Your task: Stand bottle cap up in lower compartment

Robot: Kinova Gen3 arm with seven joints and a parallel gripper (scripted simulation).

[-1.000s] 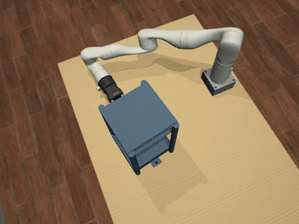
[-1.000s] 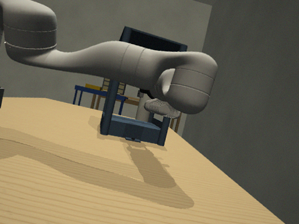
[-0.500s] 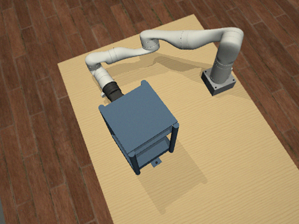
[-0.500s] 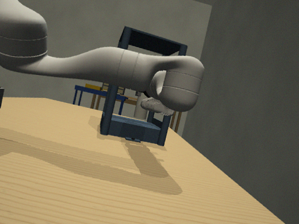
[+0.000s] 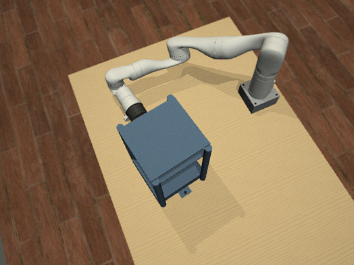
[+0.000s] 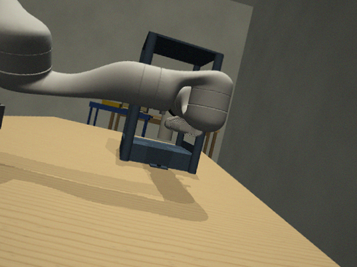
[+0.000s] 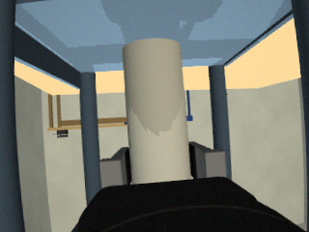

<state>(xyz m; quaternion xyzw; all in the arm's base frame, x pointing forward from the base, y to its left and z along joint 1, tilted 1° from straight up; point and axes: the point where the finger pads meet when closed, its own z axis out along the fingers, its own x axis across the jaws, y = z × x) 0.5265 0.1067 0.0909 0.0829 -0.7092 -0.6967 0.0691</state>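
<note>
My gripper is now 2 cm past the blue shelving unit, 7 cm to the right of it and 2 cm below it. Also, from my hand: pale bottle: 2 cm above.
</note>
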